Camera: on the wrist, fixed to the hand. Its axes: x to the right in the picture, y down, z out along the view.
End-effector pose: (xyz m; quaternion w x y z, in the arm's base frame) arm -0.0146 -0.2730 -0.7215 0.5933 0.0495 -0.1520 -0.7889
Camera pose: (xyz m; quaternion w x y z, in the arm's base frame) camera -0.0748 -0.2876 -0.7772 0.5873 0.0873 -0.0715 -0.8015
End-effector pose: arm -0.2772 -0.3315 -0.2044 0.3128 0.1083 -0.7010 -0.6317
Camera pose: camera -0.2910 -0.3904 -0.2616 0.3556 0.1579 -0.6450 -0.6577
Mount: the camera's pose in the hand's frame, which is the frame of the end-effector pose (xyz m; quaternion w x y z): 0.0257 -0.0684 -0.0399 0.9960 -0.0427 0.0760 -0.0219
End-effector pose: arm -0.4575 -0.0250 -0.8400 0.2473 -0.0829 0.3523 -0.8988
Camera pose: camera -0.5190 0.0288 -0.8240 0.1963 -0.0325 0.4062 -0.8918
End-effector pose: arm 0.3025 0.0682 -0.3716 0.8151 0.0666 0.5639 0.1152
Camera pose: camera 0.2816 0.0081 -0.4253 0.7743 0.0104 0.6201 0.1260
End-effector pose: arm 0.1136 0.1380 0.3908 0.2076 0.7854 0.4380 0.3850
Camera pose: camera 0.0543 0.1956 0.3809 0.2154 0.7345 0.4528 0.4573
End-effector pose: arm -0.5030 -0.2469 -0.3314 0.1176 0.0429 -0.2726 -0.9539
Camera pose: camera -0.5358 -0.2173 -0.4019 0.1188 0.1162 -0.2209 -0.9610
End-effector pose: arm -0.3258 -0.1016 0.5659 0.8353 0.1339 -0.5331 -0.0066
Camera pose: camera -0.2701 -0.1628 0.5572 0.8781 0.1099 -0.4643 -0.0375
